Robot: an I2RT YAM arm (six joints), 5 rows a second.
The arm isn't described. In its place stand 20 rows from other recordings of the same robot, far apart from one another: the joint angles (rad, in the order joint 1, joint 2, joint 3, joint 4, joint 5, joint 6), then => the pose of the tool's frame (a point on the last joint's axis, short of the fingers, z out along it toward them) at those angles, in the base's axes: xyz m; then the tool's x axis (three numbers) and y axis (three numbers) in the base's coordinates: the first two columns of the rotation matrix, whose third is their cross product.
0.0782 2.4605 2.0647 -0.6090 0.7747 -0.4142 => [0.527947 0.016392 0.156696 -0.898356 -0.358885 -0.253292 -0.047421 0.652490 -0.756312]
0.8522 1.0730 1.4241 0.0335 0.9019 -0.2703 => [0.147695 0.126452 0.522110 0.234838 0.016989 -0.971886 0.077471 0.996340 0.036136]
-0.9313 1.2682 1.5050 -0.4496 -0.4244 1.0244 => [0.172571 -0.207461 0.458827 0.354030 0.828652 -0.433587 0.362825 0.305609 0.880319]
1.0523 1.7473 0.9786 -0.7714 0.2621 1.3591 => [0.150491 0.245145 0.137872 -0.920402 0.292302 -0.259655 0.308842 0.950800 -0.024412]
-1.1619 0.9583 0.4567 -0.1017 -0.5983 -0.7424 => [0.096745 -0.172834 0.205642 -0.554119 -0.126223 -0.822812 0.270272 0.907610 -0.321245]
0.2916 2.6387 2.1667 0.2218 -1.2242 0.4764 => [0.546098 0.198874 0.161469 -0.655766 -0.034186 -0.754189 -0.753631 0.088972 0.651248]
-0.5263 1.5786 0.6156 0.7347 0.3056 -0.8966 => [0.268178 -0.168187 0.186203 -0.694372 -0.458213 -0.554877 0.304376 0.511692 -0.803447]
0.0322 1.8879 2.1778 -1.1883 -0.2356 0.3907 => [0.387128 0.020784 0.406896 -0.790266 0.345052 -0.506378 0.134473 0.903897 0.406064]
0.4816 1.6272 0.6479 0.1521 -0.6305 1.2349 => [0.248055 0.153327 0.131530 -0.902174 0.388949 0.186551 0.375958 0.496905 0.782139]
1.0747 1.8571 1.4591 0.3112 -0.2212 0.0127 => [0.208272 0.401213 0.317683 -0.053479 -0.072778 -0.995913 -0.961459 0.273120 0.031670]
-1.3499 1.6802 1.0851 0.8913 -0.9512 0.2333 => [0.110638 -0.360408 0.315897 0.153770 -0.072021 -0.985479 0.370475 0.928788 -0.010070]
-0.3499 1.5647 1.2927 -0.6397 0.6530 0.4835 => [0.305536 -0.134519 0.288616 -0.368450 0.527508 -0.765494 0.895775 0.421697 -0.140562]
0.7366 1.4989 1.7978 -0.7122 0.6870 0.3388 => [0.245156 0.191847 0.465528 -0.310226 0.065555 -0.948400 0.014810 0.997832 0.064127]
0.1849 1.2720 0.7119 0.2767 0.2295 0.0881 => [0.282670 0.044631 0.256090 -0.270651 0.036543 -0.961984 0.059710 0.997992 0.021112]
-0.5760 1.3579 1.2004 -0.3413 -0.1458 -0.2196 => [0.264065 -0.165334 0.340122 -0.485636 0.058409 -0.872208 0.334132 0.934405 -0.123466]
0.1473 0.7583 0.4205 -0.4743 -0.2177 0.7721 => [0.151398 0.030237 0.191534 -0.716835 0.582272 -0.383545 0.292844 0.750646 0.592261]
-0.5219 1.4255 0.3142 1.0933 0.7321 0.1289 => [0.200236 -0.142603 0.179934 0.106661 0.048950 -0.993090 0.944268 0.307840 0.116591]
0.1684 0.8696 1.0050 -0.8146 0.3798 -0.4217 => [0.167486 0.015087 0.340485 -0.617718 -0.490617 -0.614589 -0.136039 0.836407 -0.530958]
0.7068 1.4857 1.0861 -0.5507 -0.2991 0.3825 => [0.228476 0.208909 0.248619 -0.854230 -0.260466 -0.449943 -0.465675 0.768149 0.439425]
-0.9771 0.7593 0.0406 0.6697 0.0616 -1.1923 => [0.088711 -0.135357 0.173728 -0.810839 -0.456487 -0.366278 0.292958 0.225222 -0.929220]
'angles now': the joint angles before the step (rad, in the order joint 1, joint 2, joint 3, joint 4, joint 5, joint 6). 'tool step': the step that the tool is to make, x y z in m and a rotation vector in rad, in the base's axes. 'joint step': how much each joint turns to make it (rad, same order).
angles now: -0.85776, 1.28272, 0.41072, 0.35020, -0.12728, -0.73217
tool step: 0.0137, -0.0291, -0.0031, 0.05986, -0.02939, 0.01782
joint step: -0.04219, 0.15548, 0.10698, 0.02486, -0.08259, 0.02217
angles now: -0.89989, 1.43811, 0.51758, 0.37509, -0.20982, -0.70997
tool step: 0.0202, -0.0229, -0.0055, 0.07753, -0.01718, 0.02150
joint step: -0.00068, 0.13977, 0.11745, -0.01812, -0.05176, 0.04128
